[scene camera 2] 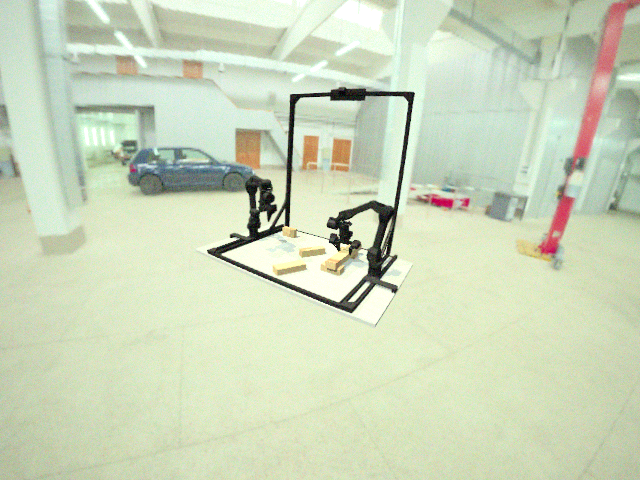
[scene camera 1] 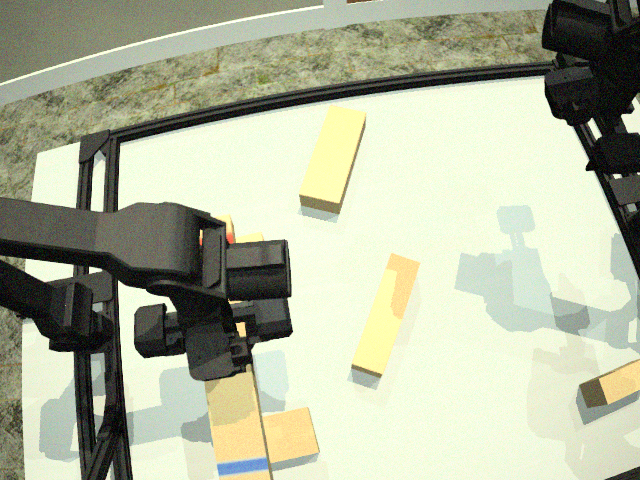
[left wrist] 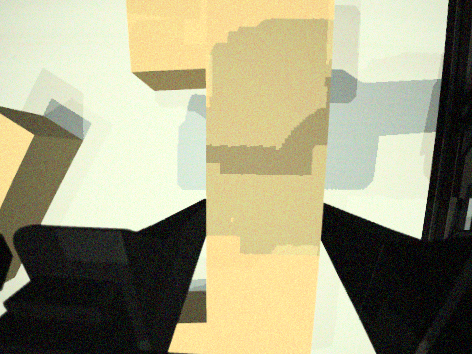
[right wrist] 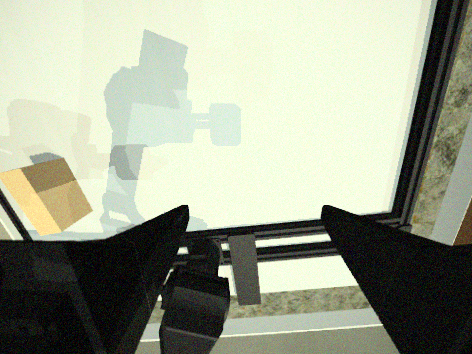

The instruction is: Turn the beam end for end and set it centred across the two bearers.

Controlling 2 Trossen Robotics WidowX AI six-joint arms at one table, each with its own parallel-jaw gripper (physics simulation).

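Places are measured from the left arm's base along level axes (x ahead, y left, z up), in millimetres.
Where they show: left gripper, fingertip midpoint: (scene camera 2: 345,254) (left wrist: 261,206); right gripper, fingertip midpoint: (scene camera 2: 263,223) (scene camera 1: 578,141) (right wrist: 254,211); left arm's base at its link origin: (scene camera 2: 374,274) (scene camera 1: 93,333); right arm's base at its link origin: (scene camera 2: 253,236) (right wrist: 205,252).
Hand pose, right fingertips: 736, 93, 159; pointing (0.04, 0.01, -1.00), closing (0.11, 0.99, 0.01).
Note:
Each offset is from my right fingertips to the top centre of the thing, as dx, dy, dz.
The long wooden beam {-518, -159, -99} (scene camera 1: 235,439) (scene camera 2: 338,259) (left wrist: 265,200) has a blue band towards the bottom of scene camera 1 and a red mark at its far part, behind the left arm. My left gripper (left wrist: 261,206) (scene camera 2: 345,248) is shut on the beam. One bearer {-484, -281, -140} (scene camera 1: 292,435) (left wrist: 167,40) (scene camera 2: 332,269) lies under or beside the blue-banded part. The other bearer {-509, -20, -140} (scene camera 1: 250,238) (left wrist: 192,337) is mostly hidden by arm and beam. Whether the beam touches the bearers is unclear. My right gripper (right wrist: 254,211) (scene camera 2: 270,210) is open and empty, away from the beam.
A thick block {-319, +131, -140} (scene camera 1: 333,155) (scene camera 2: 289,267) lies at the top middle of scene camera 1. A narrower block {-297, -139, -134} (scene camera 1: 387,315) (scene camera 2: 311,251) (left wrist: 30,185) lies right of the beam. Another block {+25, -319, -115} (scene camera 1: 620,384) (scene camera 2: 289,231) (right wrist: 55,195) lies at the lower right. A black frame (scene camera 1: 330,93) edges the table.

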